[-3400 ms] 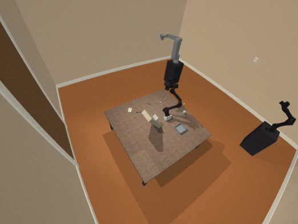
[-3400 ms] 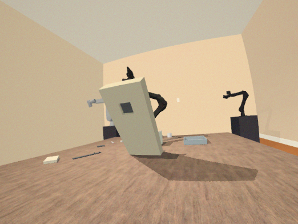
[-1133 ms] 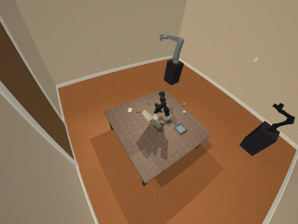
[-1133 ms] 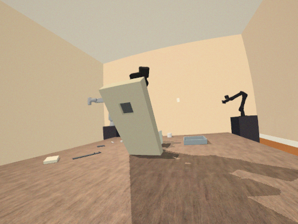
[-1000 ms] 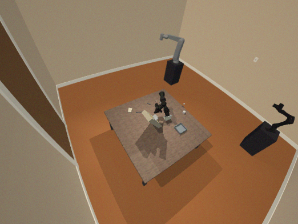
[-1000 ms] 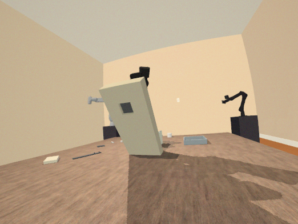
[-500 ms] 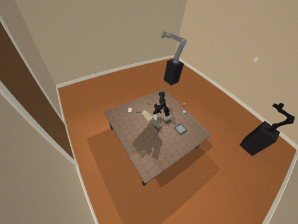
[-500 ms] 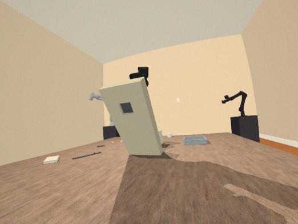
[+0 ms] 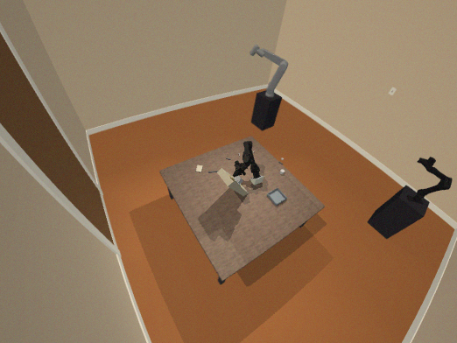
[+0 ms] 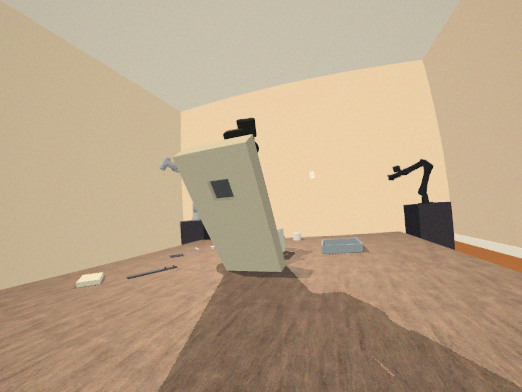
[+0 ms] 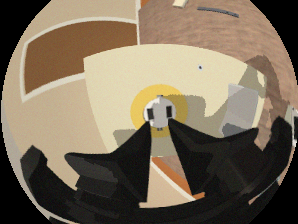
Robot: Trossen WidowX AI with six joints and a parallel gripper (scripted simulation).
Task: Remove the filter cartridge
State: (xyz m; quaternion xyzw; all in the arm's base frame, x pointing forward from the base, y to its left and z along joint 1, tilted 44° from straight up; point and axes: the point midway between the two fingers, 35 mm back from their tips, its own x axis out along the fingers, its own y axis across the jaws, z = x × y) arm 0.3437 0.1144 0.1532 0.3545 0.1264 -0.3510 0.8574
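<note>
Now: the round filter cartridge 3 cm below my gripper tip and 3 cm ahead of it. From my gripper tip the other things lie so: cream block 46 cm to the right, 28 cm below, 8 cm ahead; then grey tray 38 cm behind, 31 cm to the left, 28 cm below; then cream service panel 10 cm below, 2 cm behind.
</note>
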